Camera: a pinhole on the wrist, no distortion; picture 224 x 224 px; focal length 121.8 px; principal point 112.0 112.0 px. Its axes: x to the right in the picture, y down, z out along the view. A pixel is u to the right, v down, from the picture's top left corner.
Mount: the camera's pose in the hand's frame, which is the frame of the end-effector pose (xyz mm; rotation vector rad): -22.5 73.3 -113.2 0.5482 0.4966 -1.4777
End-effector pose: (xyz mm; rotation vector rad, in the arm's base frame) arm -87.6 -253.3 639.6 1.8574 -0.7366 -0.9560
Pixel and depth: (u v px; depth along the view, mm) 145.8 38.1 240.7
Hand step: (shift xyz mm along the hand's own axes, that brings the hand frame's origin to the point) -171.0 -130.9 28.1
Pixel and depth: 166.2 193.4 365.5
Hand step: 219.8 -277.3 82.0
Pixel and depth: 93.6 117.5 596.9
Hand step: -11.7 -226.5 411.4
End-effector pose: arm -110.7 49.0 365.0 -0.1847 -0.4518 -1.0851
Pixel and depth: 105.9 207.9 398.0
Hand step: 281.3 -153.3 223.4
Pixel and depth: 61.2 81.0 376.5
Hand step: -132.2 -39.1 275.3
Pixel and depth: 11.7 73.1 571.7
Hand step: -234.7 84.0 619.4
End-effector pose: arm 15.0 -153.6 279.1 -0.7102 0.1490 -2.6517
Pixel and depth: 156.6 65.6 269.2
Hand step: -127.0 -172.8 32.4
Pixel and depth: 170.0 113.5 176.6
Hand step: -20.9 -102.3 -27.0
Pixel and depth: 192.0 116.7 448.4
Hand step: -3.8 -435.7 56.0
